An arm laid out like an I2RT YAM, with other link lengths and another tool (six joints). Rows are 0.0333 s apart.
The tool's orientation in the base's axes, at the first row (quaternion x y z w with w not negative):
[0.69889, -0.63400, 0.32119, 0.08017]
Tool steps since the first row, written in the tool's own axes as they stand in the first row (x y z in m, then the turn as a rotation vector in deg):
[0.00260, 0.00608, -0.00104, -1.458, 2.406, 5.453]
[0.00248, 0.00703, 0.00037, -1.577, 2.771, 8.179]
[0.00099, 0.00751, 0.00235, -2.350, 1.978, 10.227]
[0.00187, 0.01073, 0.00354, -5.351, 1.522, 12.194]
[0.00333, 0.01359, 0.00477, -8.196, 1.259, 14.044]
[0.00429, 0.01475, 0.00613, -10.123, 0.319, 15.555]
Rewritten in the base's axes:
[-0.00609, -0.00274, 0.00045, -0.347, -2.056, -5.771]
[-0.00649, -0.00355, -0.00100, 0.258, -3.439, -8.073]
[-0.00624, -0.00342, -0.00351, 1.721, -3.712, -9.863]
[-0.00885, -0.00537, -0.00490, 2.863, -2.145, -12.917]
[-0.01112, -0.00775, -0.00590, 3.781, -0.683, -15.850]
[-0.01175, -0.00947, -0.00678, 5.207, 0.313, -17.814]

